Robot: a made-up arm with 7 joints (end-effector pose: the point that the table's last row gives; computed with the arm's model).
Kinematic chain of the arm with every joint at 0, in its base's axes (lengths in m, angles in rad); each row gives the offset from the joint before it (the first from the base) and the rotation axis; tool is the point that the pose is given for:
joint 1: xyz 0 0 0.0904 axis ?
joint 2: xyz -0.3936 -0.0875 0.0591 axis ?
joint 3: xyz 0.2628 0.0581 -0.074 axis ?
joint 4: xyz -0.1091 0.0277 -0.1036 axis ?
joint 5: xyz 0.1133 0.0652 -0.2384 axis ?
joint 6: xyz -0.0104 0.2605 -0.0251 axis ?
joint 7: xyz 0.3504 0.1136 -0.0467 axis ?
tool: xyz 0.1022 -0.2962 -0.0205
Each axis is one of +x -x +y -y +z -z.
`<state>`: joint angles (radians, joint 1 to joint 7).
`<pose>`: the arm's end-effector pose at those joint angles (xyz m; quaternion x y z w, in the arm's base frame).
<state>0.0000 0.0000 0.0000 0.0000 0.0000 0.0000 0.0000</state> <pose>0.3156 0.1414 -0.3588 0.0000 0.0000 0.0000 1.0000</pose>
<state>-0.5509 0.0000 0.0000 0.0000 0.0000 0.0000 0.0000</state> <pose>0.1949 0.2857 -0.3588 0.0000 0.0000 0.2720 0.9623</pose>
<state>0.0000 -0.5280 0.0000 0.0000 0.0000 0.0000 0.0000</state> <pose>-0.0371 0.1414 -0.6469 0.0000 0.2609 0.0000 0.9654</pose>
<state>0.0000 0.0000 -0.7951 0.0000 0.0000 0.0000 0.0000</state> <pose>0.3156 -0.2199 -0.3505 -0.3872 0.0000 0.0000 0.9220</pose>
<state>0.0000 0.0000 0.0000 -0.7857 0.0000 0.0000 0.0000</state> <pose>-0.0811 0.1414 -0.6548 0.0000 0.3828 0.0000 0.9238</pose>
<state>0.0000 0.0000 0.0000 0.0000 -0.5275 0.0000 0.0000</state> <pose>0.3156 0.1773 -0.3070 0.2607 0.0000 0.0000 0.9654</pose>
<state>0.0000 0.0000 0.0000 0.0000 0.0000 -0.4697 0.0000</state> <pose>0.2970 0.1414 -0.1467 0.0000 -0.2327 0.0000 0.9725</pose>
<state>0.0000 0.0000 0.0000 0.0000 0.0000 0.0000 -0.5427</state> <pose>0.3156 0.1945 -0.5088 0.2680 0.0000 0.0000 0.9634</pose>
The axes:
joint 1: -z
joint 2: -y
joint 3: +x
joint 4: -y
joint 5: -x
joint 6: +y
joint 7: -x

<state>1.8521 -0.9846 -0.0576 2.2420 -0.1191 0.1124 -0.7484</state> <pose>0.2383 -0.2932 0.2401 -0.1717 -0.5658 -0.4550 0.6659</pose>
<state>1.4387 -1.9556 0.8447 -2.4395 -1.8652 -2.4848 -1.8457</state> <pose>-0.4225 0.9471 0.1335 0.2251 0.4323 -0.8704 0.0690</pose>
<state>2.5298 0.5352 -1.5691 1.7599 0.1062 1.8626 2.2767</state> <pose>-0.4996 -0.5626 0.0501 0.1263 -0.9028 -0.2050 0.3565</pose>
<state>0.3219 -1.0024 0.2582 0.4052 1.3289 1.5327 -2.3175</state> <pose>-1.0567 0.3497 -0.7849 0.1829 0.0294 -0.8857 0.4257</pose>
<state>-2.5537 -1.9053 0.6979 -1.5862 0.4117 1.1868 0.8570</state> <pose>0.3063 -0.6519 0.7652 0.3614 -0.5792 0.2537 0.6852</pose>
